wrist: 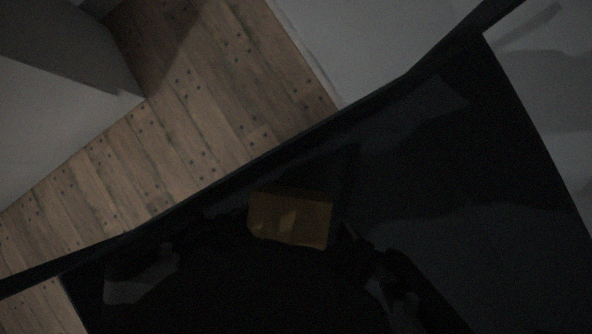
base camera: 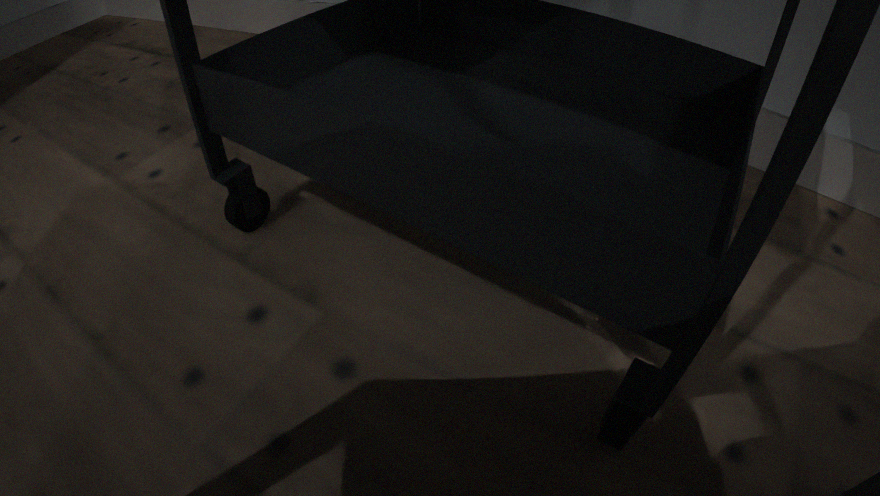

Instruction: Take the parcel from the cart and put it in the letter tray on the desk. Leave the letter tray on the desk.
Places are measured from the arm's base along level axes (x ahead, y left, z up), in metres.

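Pixels of known places: gripper, between the fingertips: (wrist: 294,223).
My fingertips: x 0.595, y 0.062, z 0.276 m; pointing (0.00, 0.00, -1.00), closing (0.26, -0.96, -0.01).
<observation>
Ahead of a thing's pixels: the offset from my fingertips to its top centre. "spot": to the spot under its first point. Level surfaces: height alone.
The parcel {dx -0.012, dy +0.001, dz +0.040 m} (wrist: 292,222), a yellow-brown box, lies in the dark top tray of the cart, close to its long rim, in the wrist view. The black cart (base camera: 431,184) (wrist: 300,139) also fills much of the base view, where its lower tray and legs show. My gripper (wrist: 294,223) is open and points down at the parcel. Its right finger is just right of the parcel; the left one is very dark and hard to make out. The height between the fingertips and the parcel is hard to tell. The letter tray and desk do not show in either view.
A caster {spot: dx -0.101, dy +0.131, dz -0.634 m} (base camera: 246,206) stands under the cart's left leg. A pale wall (wrist: 370,45) is behind the cart, and a grey block-like surface (wrist: 55,45) rises at the upper left in the wrist view. Plank floor {dz -0.672 m} (wrist: 215,100) lies beyond the tray's rim. The scene is dim.
</observation>
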